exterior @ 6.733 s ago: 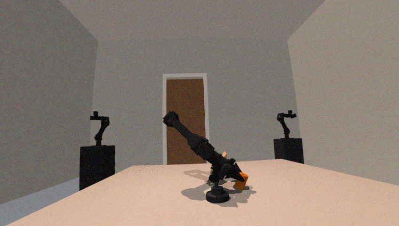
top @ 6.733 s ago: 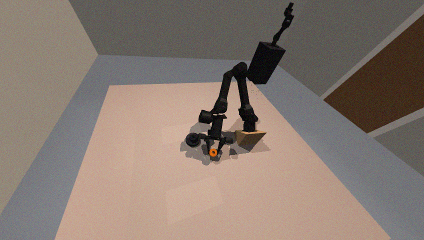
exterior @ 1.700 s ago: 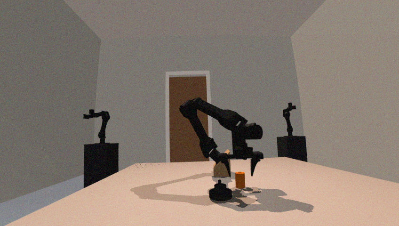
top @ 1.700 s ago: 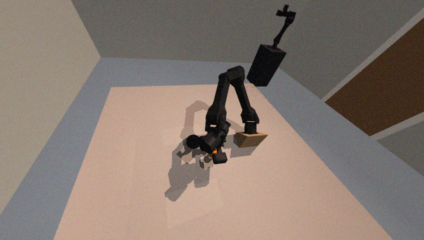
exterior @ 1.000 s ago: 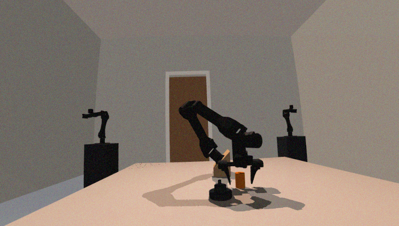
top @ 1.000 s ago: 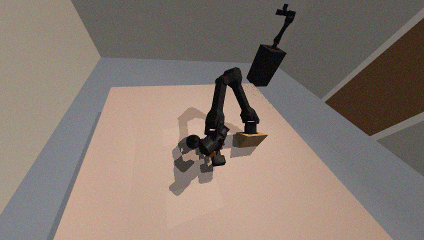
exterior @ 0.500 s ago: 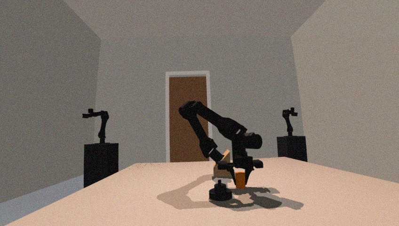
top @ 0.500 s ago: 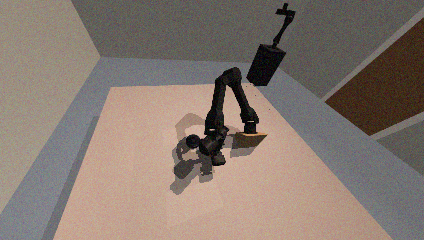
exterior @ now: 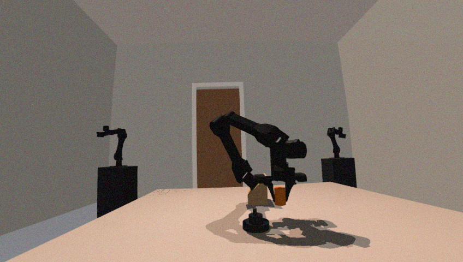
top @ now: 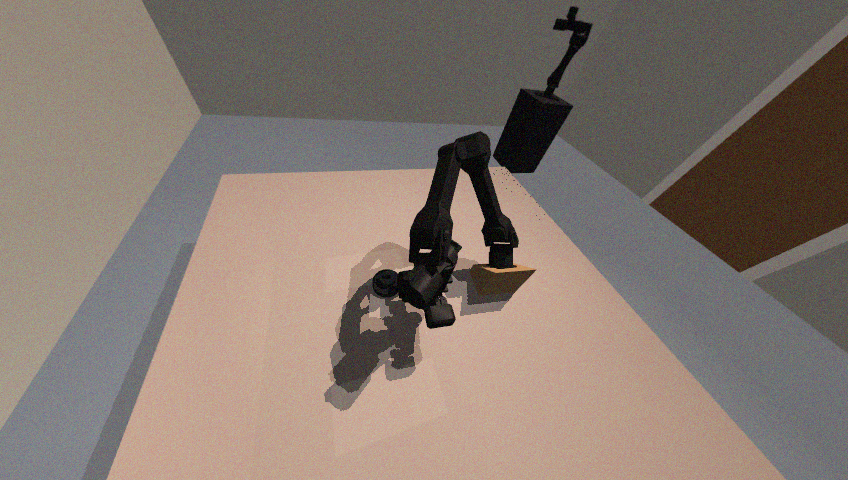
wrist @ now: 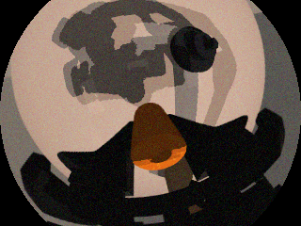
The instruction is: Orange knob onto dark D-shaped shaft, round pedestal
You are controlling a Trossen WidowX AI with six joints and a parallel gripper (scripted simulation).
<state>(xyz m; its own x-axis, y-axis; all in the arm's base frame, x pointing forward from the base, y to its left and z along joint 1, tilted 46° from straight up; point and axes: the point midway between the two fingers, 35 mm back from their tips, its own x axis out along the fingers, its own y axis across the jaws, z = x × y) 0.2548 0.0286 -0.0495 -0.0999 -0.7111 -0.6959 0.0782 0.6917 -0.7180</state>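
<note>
My gripper tip is 100 mm to the left of the pedestal, 80 mm short of it and 30 mm above it. Also, from my gripper tip: orange knob: 20 mm above.
</note>
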